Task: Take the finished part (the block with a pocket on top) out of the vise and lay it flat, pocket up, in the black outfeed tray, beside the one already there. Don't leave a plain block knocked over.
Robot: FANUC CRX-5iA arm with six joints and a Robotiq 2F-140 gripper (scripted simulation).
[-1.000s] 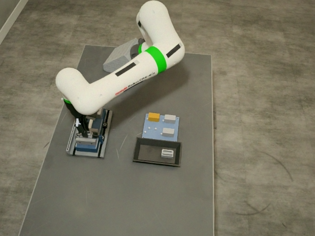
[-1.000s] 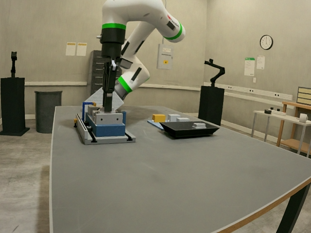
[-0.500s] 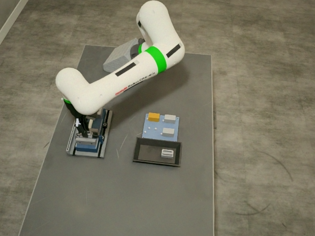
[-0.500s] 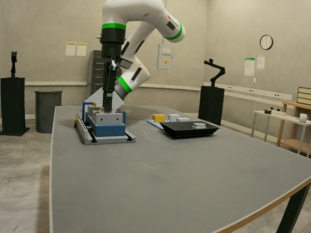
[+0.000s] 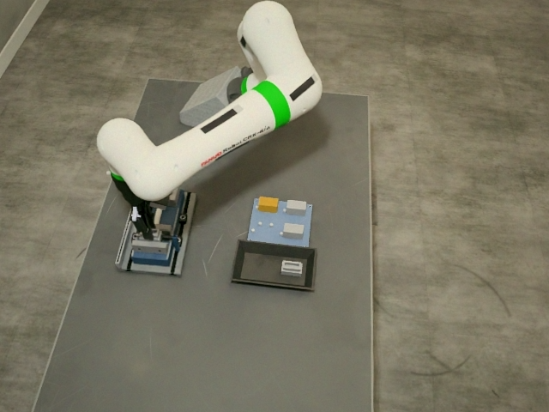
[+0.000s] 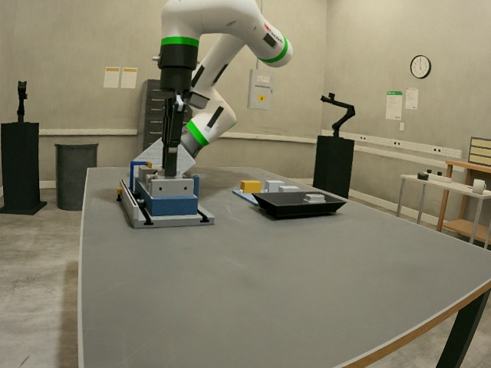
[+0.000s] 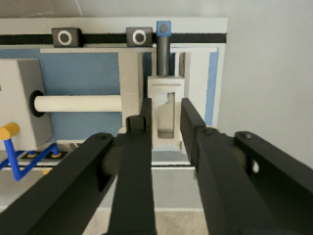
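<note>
Right now the pocketed block is 4 cm below my hand. Round my hand: orange block: 28 cm to the left, 26 cm behind, 11 cm below; then light blue plate: 33 cm to the left, 22 cm behind, 13 cm below; then screw rod: 8 cm behind, 6 cm below, 2 cm to the right.
</note>
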